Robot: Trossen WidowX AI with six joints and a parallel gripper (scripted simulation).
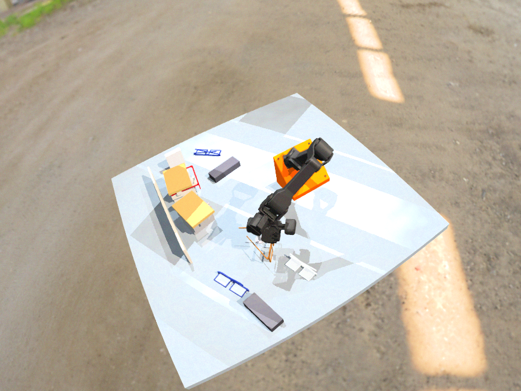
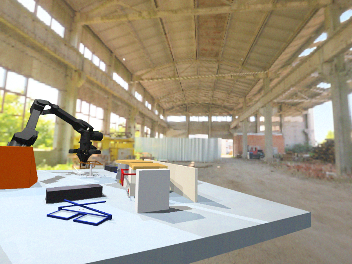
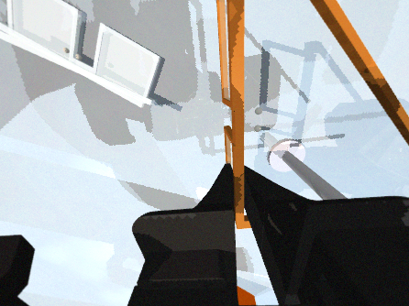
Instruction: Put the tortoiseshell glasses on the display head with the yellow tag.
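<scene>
The white peg stand lies 40 mm ahead of my gripper tip, 60 mm to the right of it and 40 mm below it. From my gripper tip the other things lie so: cream board (370 mm ahead, 390 mm to the right); white block (240 mm ahead, 720 mm to the right); display head (240 mm ahead, 510 mm to the right).
</scene>
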